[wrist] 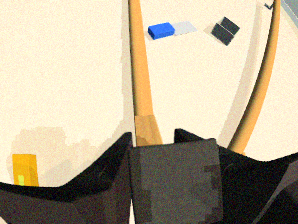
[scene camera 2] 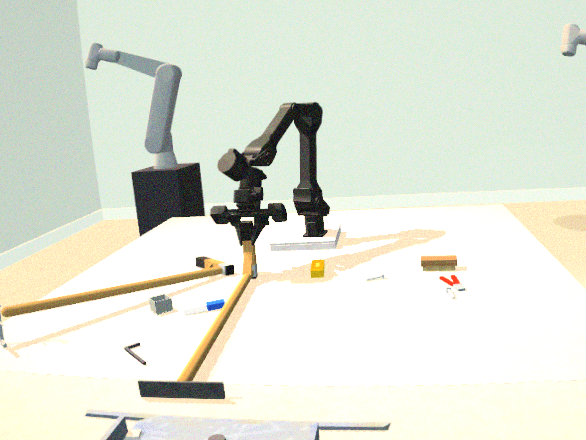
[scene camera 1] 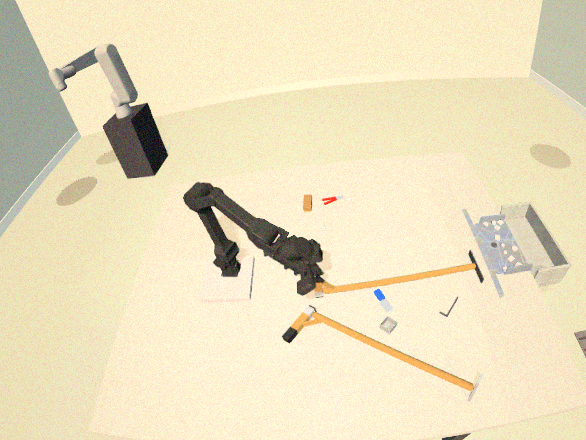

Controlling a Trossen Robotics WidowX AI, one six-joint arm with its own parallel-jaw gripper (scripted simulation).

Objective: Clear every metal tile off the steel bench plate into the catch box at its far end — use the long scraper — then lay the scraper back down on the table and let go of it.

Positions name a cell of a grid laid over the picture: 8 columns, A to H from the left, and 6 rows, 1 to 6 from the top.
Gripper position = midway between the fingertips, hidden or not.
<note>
I see my gripper (scene camera 2: D4), a long scraper (scene camera 2: C6), a long scraper (scene camera 1: E5) and a yellow block (wrist: A5).
My gripper is seen too in the wrist view (wrist: E4) and in scene camera 1 (scene camera 1: E4).
</note>
